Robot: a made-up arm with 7 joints. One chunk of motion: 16 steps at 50 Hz.
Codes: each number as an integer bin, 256 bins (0 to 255) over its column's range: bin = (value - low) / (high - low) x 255, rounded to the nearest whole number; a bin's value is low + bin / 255 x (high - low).
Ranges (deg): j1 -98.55..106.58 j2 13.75..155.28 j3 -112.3..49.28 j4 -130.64..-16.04 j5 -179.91..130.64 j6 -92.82..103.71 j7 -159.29..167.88
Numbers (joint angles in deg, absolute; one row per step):
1: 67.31 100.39 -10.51 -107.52 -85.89 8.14 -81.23
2: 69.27 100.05 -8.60 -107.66 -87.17 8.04 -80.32
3: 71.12 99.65 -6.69 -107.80 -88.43 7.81 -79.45
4: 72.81 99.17 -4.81 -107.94 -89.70 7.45 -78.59
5: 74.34 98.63 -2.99 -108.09 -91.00 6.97 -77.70
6: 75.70 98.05 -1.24 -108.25 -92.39 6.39 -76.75
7: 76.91 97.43 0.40 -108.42 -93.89 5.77 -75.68
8: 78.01 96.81 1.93 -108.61 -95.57 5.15 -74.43
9: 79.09 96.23 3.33 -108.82 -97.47 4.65 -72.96
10: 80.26 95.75 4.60 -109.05 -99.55 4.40 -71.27
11: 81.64 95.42 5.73 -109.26 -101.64 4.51 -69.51
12: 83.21 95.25 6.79 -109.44 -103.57 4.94 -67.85
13: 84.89 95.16 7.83 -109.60 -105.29 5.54 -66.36
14: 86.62 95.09 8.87 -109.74 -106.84 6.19 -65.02
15: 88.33 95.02 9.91 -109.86 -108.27 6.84 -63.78
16: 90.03 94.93 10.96 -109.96 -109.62 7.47 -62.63
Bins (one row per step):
1: 206 156 161 51 77 131 61
2: 209 155 164 51 76 131 62
3: 211 155 167 51 75 131 62
4: 213 154 170 51 74 130 63
5: 215 153 173 50 73 129 64
6: 217 152 175 50 72 129 64
7: 218 151 178 49 71 128 65
8: 219 150 180 49 69 127 66
9: 221 149 182 49 68 126 67
10: 222 148 184 48 66 126 69
11: 224 147 186 48 64 126 70
12: 226 147 188 47 63 127 71
13: 228 147 190 47 61 128 72
14: 230 147 191 47 60 128 73
15: 232 146 193 46 59 129 74
16: 234 146 195 46 58 130 75

